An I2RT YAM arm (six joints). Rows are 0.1 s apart.
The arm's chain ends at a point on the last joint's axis. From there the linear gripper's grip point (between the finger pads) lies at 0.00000 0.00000 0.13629 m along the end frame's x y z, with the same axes.
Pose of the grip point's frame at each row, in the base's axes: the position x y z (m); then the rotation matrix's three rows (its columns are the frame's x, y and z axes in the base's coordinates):
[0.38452, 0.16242, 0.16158], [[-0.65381, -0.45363, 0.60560], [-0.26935, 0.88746, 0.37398], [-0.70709, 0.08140, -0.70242]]
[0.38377, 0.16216, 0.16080], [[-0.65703, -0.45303, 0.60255], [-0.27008, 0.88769, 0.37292], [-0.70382, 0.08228, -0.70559]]
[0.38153, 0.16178, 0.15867], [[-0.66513, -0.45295, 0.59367], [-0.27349, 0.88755, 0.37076], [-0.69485, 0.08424, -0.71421]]
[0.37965, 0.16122, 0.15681], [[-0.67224, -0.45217, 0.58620], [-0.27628, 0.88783, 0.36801], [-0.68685, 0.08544, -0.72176]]
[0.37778, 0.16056, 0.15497], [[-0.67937, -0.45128, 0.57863], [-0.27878, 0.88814, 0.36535], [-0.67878, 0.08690, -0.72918]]
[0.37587, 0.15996, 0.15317], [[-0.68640, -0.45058, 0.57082], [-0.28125, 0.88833, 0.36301], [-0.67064, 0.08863, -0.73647]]
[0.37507, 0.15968, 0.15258], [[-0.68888, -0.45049, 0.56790], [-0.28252, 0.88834, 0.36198], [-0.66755, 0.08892, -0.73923]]
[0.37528, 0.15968, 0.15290], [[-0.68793, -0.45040, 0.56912], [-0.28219, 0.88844, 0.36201], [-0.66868, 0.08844, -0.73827]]
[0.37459, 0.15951, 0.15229], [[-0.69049, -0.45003, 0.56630], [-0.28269, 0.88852, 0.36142], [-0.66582, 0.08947, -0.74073]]
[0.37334, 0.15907, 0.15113], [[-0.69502, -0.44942, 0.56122], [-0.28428, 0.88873, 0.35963], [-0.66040, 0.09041, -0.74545]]
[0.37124, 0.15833, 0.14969], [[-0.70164, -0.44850, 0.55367], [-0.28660, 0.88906, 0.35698], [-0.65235, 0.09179, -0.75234]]
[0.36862, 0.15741, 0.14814], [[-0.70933, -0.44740, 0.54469], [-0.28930, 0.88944, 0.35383], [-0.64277, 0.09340, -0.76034]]
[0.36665, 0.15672, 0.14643], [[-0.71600, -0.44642, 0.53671], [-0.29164, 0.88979, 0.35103], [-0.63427, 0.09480, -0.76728]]
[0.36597, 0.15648, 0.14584], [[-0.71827, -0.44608, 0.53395], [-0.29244, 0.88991, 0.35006], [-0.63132, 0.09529, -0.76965]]
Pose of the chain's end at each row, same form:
[0.30198, 0.11145, 0.25731], [[-0.65381, -0.45363, 0.60560], [-0.26935, 0.88746, 0.37398], [-0.70709, 0.08140, -0.70242]]
[0.30165, 0.11133, 0.25696], [[-0.65703, -0.45303, 0.60255], [-0.27008, 0.88769, 0.37292], [-0.70382, 0.08228, -0.70559]]
[0.30062, 0.11125, 0.25601], [[-0.66513, -0.45295, 0.59367], [-0.27349, 0.88755, 0.37076], [-0.69485, 0.08424, -0.71421]]
[0.29976, 0.11106, 0.25518], [[-0.67224, -0.45217, 0.58620], [-0.27628, 0.88783, 0.36801], [-0.68685, 0.08544, -0.72176]]
[0.29892, 0.11077, 0.25435], [[-0.67937, -0.45128, 0.57863], [-0.27878, 0.88814, 0.36535], [-0.67878, 0.08690, -0.72918]]
[0.29807, 0.11049, 0.25354], [[-0.68640, -0.45058, 0.57082], [-0.28125, 0.88833, 0.36301], [-0.67064, 0.08863, -0.73647]]
[0.29767, 0.11035, 0.25333], [[-0.68888, -0.45049, 0.56790], [-0.28252, 0.88834, 0.36198], [-0.66755, 0.08892, -0.73923]]
[0.29771, 0.11034, 0.25352], [[-0.68793, -0.45040, 0.56912], [-0.28219, 0.88844, 0.36201], [-0.66868, 0.08844, -0.73827]]
[0.29741, 0.11025, 0.25324], [[-0.69049, -0.45003, 0.56630], [-0.28269, 0.88852, 0.36142], [-0.66582, 0.08947, -0.74073]]
[0.29685, 0.11006, 0.25273], [[-0.69502, -0.44942, 0.56122], [-0.28428, 0.88873, 0.35963], [-0.66040, 0.09041, -0.74545]]
[0.29578, 0.10968, 0.25223], [[-0.70164, -0.44850, 0.55367], [-0.28660, 0.88906, 0.35698], [-0.65235, 0.09179, -0.75234]]
[0.29438, 0.10919, 0.25177], [[-0.70933, -0.44740, 0.54469], [-0.28930, 0.88944, 0.35383], [-0.64277, 0.09340, -0.76034]]
[0.29350, 0.10888, 0.25100], [[-0.71600, -0.44642, 0.53671], [-0.29164, 0.88979, 0.35103], [-0.63427, 0.09480, -0.76728]]
[0.29320, 0.10877, 0.25074], [[-0.71827, -0.44608, 0.53395], [-0.29244, 0.88991, 0.35006], [-0.63132, 0.09529, -0.76965]]

